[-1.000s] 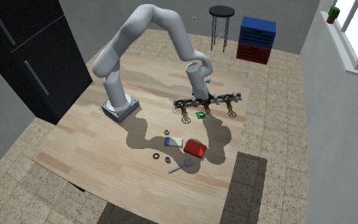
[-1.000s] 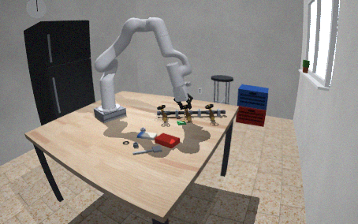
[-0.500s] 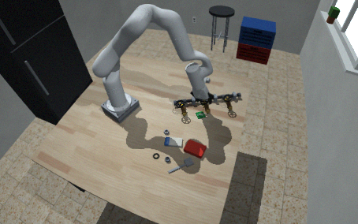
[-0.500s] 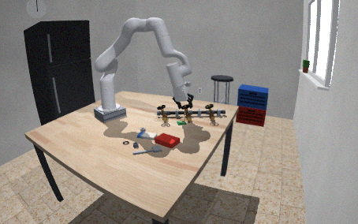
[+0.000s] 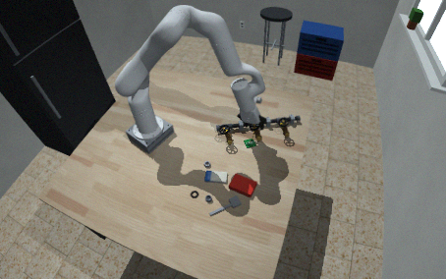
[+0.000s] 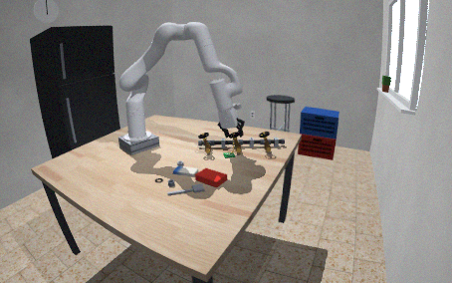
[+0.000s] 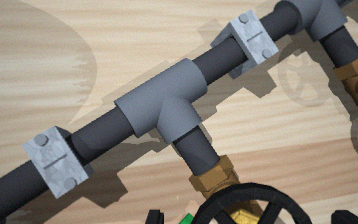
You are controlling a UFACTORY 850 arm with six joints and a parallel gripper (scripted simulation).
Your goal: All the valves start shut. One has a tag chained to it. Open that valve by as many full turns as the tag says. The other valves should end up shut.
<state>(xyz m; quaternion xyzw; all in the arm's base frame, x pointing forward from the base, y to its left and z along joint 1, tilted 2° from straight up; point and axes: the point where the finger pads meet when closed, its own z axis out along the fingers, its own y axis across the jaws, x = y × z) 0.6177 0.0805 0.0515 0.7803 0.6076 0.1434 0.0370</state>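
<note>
Now: the green tag 30 mm behind my hand, 50 mm to the right of it and 100 mm below it. From my hand the other things lie so: grey scraper: 60 mm behind, 440 mm to the right, 100 mm below; red box: 10 mm behind, 330 mm to the right, 90 mm below; white block: 150 mm behind, 300 mm to the right, 100 mm below.
</note>
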